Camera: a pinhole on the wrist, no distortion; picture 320 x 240 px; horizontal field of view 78.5 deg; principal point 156.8 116.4 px. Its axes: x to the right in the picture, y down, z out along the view. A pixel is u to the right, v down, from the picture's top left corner.
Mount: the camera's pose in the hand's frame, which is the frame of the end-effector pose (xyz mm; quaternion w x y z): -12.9 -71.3 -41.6 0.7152 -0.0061 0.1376 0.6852
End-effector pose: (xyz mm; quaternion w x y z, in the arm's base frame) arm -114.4 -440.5 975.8 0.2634 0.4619 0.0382 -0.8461
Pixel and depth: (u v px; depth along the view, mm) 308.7 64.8 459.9
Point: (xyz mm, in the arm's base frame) -261.0 -927.1 1053.6
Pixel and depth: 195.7 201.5 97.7
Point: -156.2 -417.0 1031.0
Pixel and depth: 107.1 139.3 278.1
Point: -344.7 -447.1 1096.6
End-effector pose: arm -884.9 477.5 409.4 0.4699 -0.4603 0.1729 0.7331
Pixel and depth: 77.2 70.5 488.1
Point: -990.3 971.7 515.9
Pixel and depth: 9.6 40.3 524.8
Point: -871.7 1155.1 505.1
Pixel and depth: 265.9 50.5 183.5
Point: -1000.9 562.4 380.7
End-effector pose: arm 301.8 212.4 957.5 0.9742 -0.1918 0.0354 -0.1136
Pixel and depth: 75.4 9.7 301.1
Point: 495.6 124.3 1233.1
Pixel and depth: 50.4 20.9 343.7
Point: 500.6 94.4 1301.7
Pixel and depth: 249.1 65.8 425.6
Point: 553.2 464.5 1159.3
